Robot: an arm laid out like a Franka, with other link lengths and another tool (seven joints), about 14 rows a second.
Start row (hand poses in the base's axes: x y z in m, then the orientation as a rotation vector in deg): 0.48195 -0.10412 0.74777 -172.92 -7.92 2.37
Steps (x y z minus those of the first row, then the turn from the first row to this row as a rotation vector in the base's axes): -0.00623 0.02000 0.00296 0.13 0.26 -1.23; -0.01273 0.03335 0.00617 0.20 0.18 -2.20; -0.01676 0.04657 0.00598 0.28 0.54 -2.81; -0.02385 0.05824 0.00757 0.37 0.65 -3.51; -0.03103 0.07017 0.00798 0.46 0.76 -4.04; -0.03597 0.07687 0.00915 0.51 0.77 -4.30
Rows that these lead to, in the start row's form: 0.47572 -0.08412 0.75073 -172.83 -6.04 2.64; 0.46922 -0.07077 0.75394 -172.80 -4.58 2.42; 0.46519 -0.05755 0.75375 -172.71 -3.63 2.90; 0.45810 -0.04588 0.75534 -172.63 -2.56 3.00; 0.45092 -0.03395 0.75575 -172.54 -1.76 3.11; 0.44598 -0.02725 0.75692 -172.49 -1.36 3.09
